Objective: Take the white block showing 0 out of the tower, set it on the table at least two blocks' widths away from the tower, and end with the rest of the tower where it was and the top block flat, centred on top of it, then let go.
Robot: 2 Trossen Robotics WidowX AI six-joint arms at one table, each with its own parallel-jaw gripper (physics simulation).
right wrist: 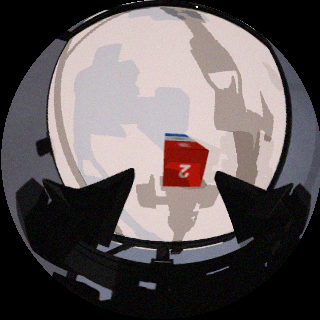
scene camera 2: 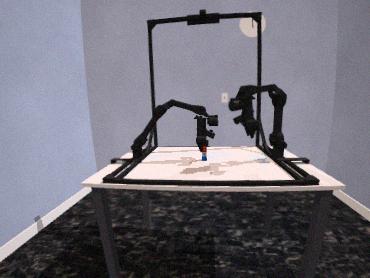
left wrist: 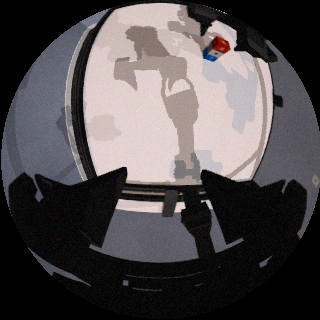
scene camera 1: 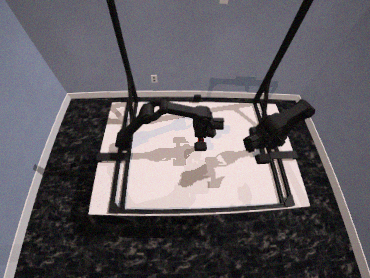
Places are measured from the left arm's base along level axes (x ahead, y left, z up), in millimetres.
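Pixels of known places: left gripper, fingertip midpoint: (scene camera 2: pixel 250 137) (left wrist: pixel 164 172) (scene camera 1: pixel 254 152); right gripper, fingertip midpoint: (right wrist: pixel 176 173) (scene camera 2: pixel 201 150) (left wrist: pixel 218 41) (scene camera 1: pixel 197 142); left arm's base at its link origin: (scene camera 2: pixel 277 156) (left wrist: pixel 189 194) (scene camera 1: pixel 272 144); right arm's base at its link origin: (right wrist: pixel 162 246) (scene camera 2: pixel 138 156) (scene camera 1: pixel 124 145).
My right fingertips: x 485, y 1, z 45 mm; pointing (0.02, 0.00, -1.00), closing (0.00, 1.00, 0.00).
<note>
For each thing: its top centre in the pictures, then the offset to it from my right fingertips. "spot": a spot on its surface instead. Level surfaces: height alone.
- white block at its top centre: (left wrist: pixel 217 46) (scene camera 2: pixel 204 151) dy +2, dx -18, dz -7 mm
- blue block at its top centre: (right wrist: pixel 176 148) (left wrist: pixel 212 51) (scene camera 2: pixel 204 155) dy +2, dx -17, dz -35 mm
- white table at its surface level: dz -64 mm
- black frame at a spot on its surface: (scene camera 2: pixel 210 181) spot: dy +374, dx -47, dz -44 mm
The tower stands upright on the table. Its red top block (scene camera 1: pixel 201 139) (scene camera 2: pixel 204 149) (left wrist: pixel 220 44) (right wrist: pixel 183 167) shows a 2 in the right wrist view. The white block (scene camera 2: pixel 204 154) (left wrist: pixel 215 52) is in the middle; its numeral cannot be read. The blue block (scene camera 2: pixel 204 159) (left wrist: pixel 210 56) (right wrist: pixel 176 135) is at the bottom. My right gripper (scene camera 1: pixel 200 146) (right wrist: pixel 176 173) is open and empty, pointing down close over the tower, with a finger to each side of the red block in the right wrist view. My left gripper (scene camera 1: pixel 261 158) (scene camera 2: pixel 252 136) (left wrist: pixel 164 172) is open and empty, raised well off to the right of the tower.
The white table (scene camera 1: pixel 150 192) (scene camera 2: pixel 150 172) carries a black frame (scene camera 1: pixel 200 208) (scene camera 2: pixel 210 181) around its edges, with tall posts at the back. Shadows of both arms fall across the table top around the tower.
</note>
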